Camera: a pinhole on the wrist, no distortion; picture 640 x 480 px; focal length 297.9 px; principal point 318.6 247.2 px. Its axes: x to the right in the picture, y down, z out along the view. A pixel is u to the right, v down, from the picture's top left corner.
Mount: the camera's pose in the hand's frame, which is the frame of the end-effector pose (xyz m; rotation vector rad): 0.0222 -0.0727 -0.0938 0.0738 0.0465 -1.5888
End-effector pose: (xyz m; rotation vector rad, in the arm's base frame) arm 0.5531 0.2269 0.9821 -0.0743 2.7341 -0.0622
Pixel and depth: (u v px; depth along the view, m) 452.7 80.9 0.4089
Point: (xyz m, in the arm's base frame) 0.8812 -0.0518 0.8110
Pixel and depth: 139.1 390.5 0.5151
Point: 0.4776 0.3881 0.4561
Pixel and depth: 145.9 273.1 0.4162
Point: 0.6312 0.3475 0.6408
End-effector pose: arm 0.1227 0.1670 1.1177 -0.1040 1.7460 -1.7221
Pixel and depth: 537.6 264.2 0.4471
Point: 0.0914 -0.1845 1.5334
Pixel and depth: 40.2 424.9 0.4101
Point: 0.2002 -0.2308 0.7971
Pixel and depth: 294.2 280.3 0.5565
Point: 0.2719 -0.2785 1.1989
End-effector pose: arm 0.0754 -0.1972 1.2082 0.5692 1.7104 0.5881
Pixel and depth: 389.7 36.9 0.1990
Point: 0.1880 -0.3686 1.1924
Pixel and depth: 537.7 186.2 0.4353
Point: 0.3719 -0.5423 0.9300
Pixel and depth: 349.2 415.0 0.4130
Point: 0.3278 -0.1235 0.8677
